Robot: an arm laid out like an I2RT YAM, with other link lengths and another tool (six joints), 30 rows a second.
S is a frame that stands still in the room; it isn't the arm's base.
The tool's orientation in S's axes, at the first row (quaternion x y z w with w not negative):
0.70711, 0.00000, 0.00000, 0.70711
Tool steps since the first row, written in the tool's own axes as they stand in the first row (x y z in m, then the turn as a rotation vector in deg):
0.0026, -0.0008, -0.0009, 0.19, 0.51, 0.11
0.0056, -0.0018, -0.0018, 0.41, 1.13, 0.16
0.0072, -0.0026, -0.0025, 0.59, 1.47, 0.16
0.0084, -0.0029, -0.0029, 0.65, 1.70, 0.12
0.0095, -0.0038, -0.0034, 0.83, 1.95, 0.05
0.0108, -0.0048, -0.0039, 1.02, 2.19, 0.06
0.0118, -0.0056, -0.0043, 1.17, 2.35, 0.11
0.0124, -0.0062, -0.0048, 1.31, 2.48, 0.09
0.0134, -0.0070, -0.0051, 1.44, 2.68, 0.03
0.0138, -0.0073, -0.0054, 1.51, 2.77, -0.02
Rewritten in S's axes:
0.0026, 0.0009, -0.0008, 0.19, -0.11, 0.51
0.0056, 0.0018, -0.0018, 0.41, -0.16, 1.13
0.0072, 0.0025, -0.0026, 0.59, -0.16, 1.47
0.0084, 0.0029, -0.0029, 0.65, -0.12, 1.70
0.0095, 0.0034, -0.0038, 0.83, -0.05, 1.95
0.0108, 0.0039, -0.0048, 1.02, -0.06, 2.19
0.0118, 0.0043, -0.0056, 1.17, -0.11, 2.35
0.0124, 0.0048, -0.0062, 1.31, -0.09, 2.48
0.0134, 0.0051, -0.0070, 1.44, -0.03, 2.68
0.0138, 0.0054, -0.0073, 1.51, 0.02, 2.77

